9 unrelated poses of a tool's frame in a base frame.
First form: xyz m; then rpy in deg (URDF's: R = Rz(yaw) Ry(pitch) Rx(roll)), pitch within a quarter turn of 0, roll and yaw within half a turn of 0.
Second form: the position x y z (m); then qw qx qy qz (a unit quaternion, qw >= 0). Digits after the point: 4 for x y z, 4 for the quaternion.
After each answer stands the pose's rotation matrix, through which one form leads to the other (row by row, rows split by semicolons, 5 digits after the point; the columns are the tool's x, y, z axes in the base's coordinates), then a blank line. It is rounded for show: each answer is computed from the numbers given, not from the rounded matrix.
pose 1, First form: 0.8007 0.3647 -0.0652 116.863 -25.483 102.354
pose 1, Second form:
0.8007 0.3647 -0.0652 0.1737 0.6109 0.5751 0.5156
-0.19314 0.52351 0.82984; 0.88181 -0.27825 0.38077; 0.43024 0.80530 -0.40790

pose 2, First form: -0.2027 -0.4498 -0.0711 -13.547 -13.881 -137.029
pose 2, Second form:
-0.2027 -0.4498 -0.0711 0.3478 -0.1545 0.0650 -0.9225
-0.71033 0.62155 0.33032; -0.66172 -0.74965 -0.01242; 0.23991 -0.22740 0.94379

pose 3, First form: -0.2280 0.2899 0.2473 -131.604 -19.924 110.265
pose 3, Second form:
-0.2280 0.2899 0.2473 0.3603 -0.4554 -0.7776 0.2410
-0.32563 0.53462 -0.77984; 0.88195 0.46902 -0.04673; 0.34077 -0.70300 -0.62424

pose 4, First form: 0.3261 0.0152 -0.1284 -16.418 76.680 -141.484
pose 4, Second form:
0.3261 0.0152 -0.1284 0.3397 0.5427 0.3082 -0.7037
-0.18026 0.81254 -0.55433; -0.14347 -0.57925 -0.80242; -0.97310 -0.06512 0.22100

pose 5, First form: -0.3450 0.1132 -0.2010 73.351 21.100 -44.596
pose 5, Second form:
-0.3450 0.1132 -0.2010 0.6880 0.5990 -0.0869 -0.4003
0.66433 0.44676 -0.59922; -0.65503 -0.03814 -0.75464; -0.36000 0.89384 0.26730

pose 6, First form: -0.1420 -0.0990 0.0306 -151.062 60.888 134.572
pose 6, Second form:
-0.1420 -0.0990 0.0306 0.3694 0.4391 0.7212 -0.3881
-0.34144 0.92010 0.19190; 0.34658 0.31304 -0.88425; -0.87367 -0.23541 -0.42577

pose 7, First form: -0.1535 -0.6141 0.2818 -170.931 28.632 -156.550
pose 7, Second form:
-0.1535 -0.6141 0.2818 0.2569 -0.1771 0.9497 -0.0249
-0.80522 -0.32368 0.49684; -0.34929 0.93600 0.04370; -0.47918 -0.13835 -0.86674

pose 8, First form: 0.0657 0.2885 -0.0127 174.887 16.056 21.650
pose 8, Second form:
0.0657 0.2885 -0.0127 0.0696 0.9704 0.1919 -0.1287
0.89320 0.39038 -0.22316; 0.35454 -0.91666 -0.18447; -0.27658 0.08564 -0.95717

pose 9, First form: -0.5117 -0.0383 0.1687 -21.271 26.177 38.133
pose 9, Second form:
-0.5117 -0.0383 0.1687 0.8911 -0.2426 0.1516 0.3522
0.70590 -0.70131 0.09934; 0.55416 0.63417 0.53920; -0.44115 -0.32557 0.83630

